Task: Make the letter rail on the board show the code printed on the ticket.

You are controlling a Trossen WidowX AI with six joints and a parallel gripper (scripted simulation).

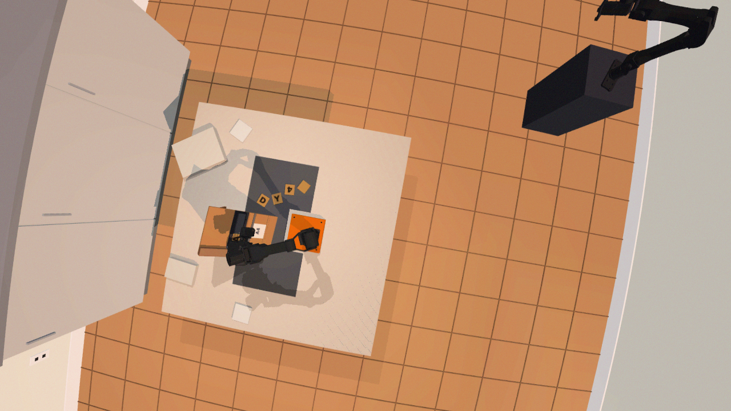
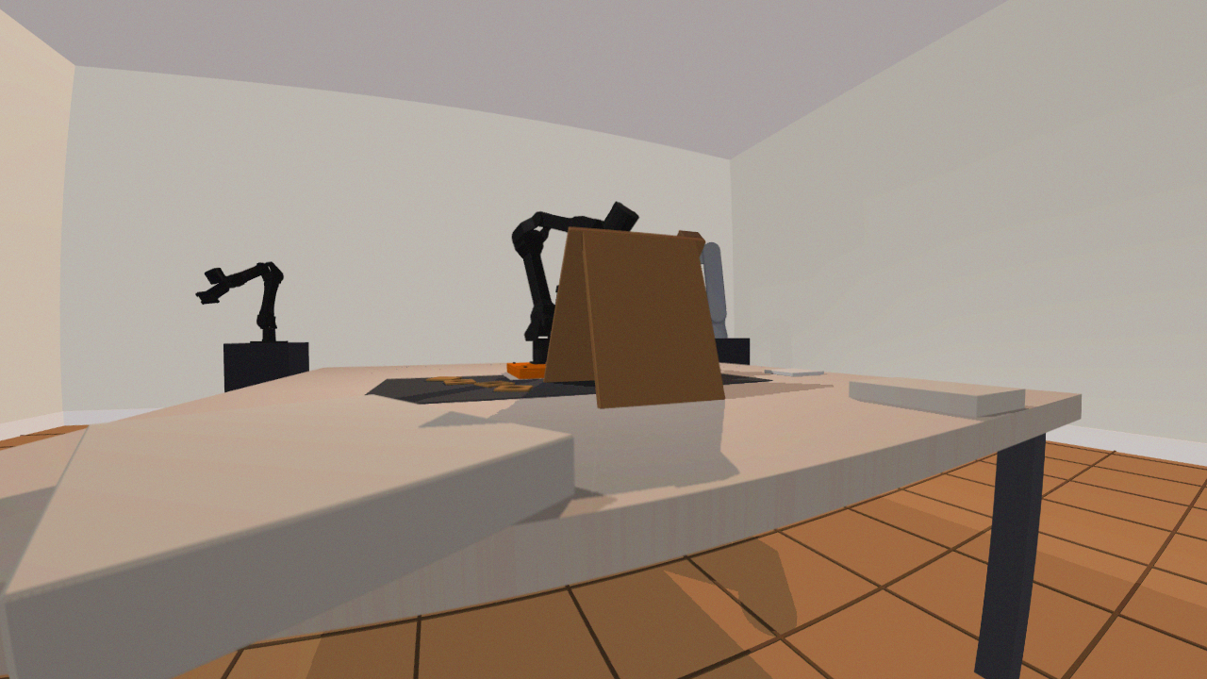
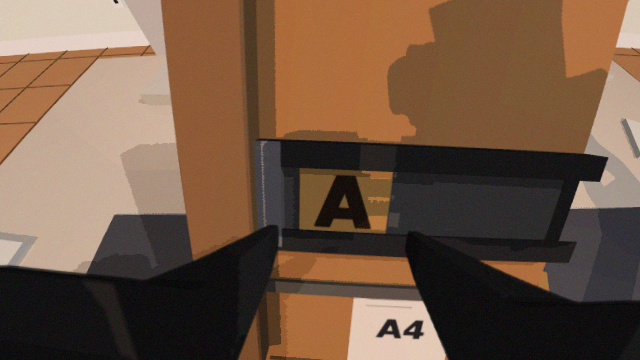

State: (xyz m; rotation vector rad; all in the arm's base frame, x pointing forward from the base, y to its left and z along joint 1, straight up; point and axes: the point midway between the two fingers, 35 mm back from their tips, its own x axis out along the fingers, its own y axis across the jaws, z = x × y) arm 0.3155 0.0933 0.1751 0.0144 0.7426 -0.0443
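My gripper tip is now 35 cm to the left of the blank tile, 23 cm past it and 17 cm above it. The rest, counted from my gripper tip: tile marked d: 22 cm to the right, 17 cm below, 1 cm behind; then white ticket: 10 cm below, 5 cm to the right, 4 cm behind; then tile marked y: 25 cm to the right, 17 cm below, 9 cm behind.
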